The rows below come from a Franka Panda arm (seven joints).
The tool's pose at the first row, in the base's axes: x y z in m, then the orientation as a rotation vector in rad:
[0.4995, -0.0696, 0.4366, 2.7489, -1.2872, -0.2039]
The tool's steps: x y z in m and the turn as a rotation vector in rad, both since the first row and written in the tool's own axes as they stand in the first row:
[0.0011, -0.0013, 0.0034, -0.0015, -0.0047, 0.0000]
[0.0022, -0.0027, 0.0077, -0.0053, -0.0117, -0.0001]
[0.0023, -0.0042, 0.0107, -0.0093, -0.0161, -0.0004]
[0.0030, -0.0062, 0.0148, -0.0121, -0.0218, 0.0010]
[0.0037, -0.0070, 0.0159, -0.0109, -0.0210, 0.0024]
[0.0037, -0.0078, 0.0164, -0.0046, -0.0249, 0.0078]
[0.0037, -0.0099, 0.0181, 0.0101, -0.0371, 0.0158]
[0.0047, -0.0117, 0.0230, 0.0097, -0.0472, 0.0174]
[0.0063, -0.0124, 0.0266, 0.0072, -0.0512, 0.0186]
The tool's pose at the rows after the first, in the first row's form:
[0.5006, -0.0697, 0.4330, 2.7488, -1.2876, -0.2114]
[0.5017, -0.0698, 0.4284, 2.7475, -1.2874, -0.2234]
[0.5024, -0.0690, 0.4253, 2.7454, -1.2863, -0.2319]
[0.5037, -0.0684, 0.4209, 2.7434, -1.2882, -0.2414]
[0.5045, -0.0685, 0.4196, 2.7433, -1.2904, -0.2395]
[0.5051, -0.0680, 0.4190, 2.7456, -1.3015, -0.2409]
[0.5064, -0.0667, 0.4170, 2.7551, -1.3220, -0.2490]
[0.5076, -0.0665, 0.4118, 2.7559, -1.3264, -0.2634]
[0.5085, -0.0674, 0.4081, 2.7538, -1.3278, -0.2704]

